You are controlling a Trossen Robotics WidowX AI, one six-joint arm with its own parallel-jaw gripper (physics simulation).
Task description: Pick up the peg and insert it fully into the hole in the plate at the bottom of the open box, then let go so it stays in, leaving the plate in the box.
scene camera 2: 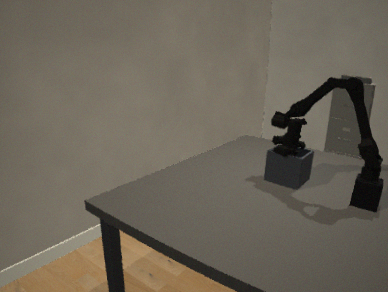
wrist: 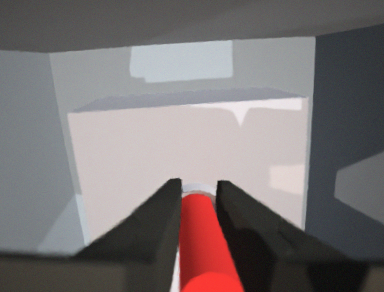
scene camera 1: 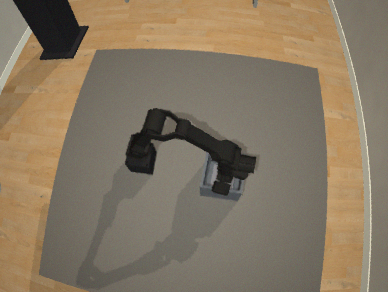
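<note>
The red peg is held between the two dark fingers of my gripper. Its far end is at the hole in the pale plate; a light arc of the hole's rim shows just beyond it. The peg hides most of the hole, and I cannot tell how far its end is inside. The plate lies on the bottom of the open grey-blue box. In scene camera 2 the gripper reaches down into the box and its fingertips are hidden by the walls.
The box walls stand close around the gripper on all sides. The box stands on the grey table. The arm arches over from its base. Its shadow falls on the table.
</note>
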